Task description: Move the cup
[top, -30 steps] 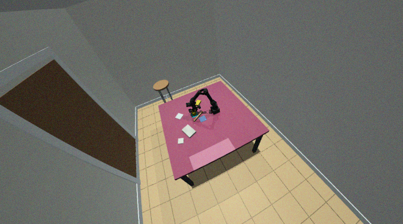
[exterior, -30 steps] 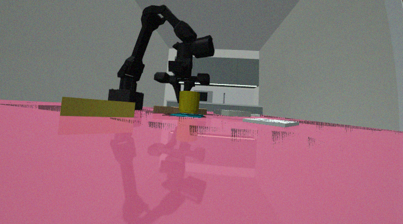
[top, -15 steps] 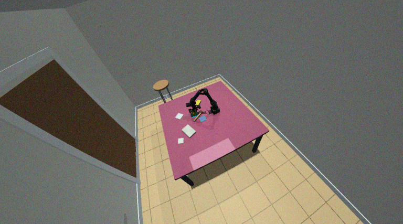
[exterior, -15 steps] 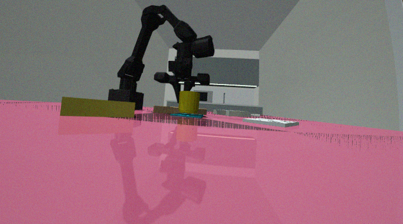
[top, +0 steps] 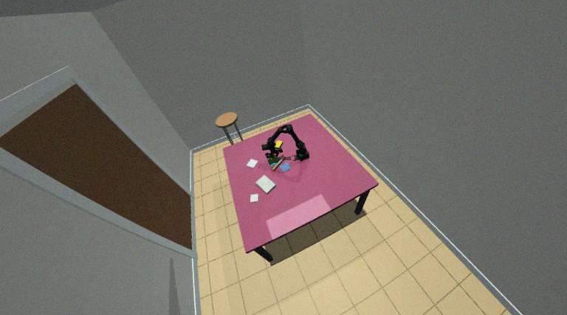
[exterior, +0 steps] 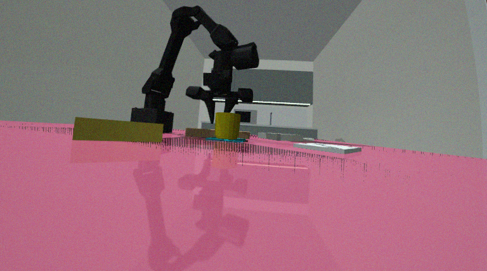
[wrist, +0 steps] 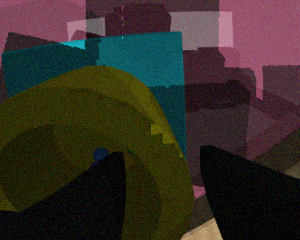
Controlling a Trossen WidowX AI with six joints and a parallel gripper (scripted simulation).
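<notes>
Right now my gripper tip is 2 cm short of the cup, 1 cm to the left of it and 1 cm above it. Also, from my gripper tip: marble: 3 cm below, 3 cm ahead; wooden slat: 7 cm to the left, 4 cm below; teal pad: 5 cm below, 3 cm ahead, 1 cm to the right.
</notes>
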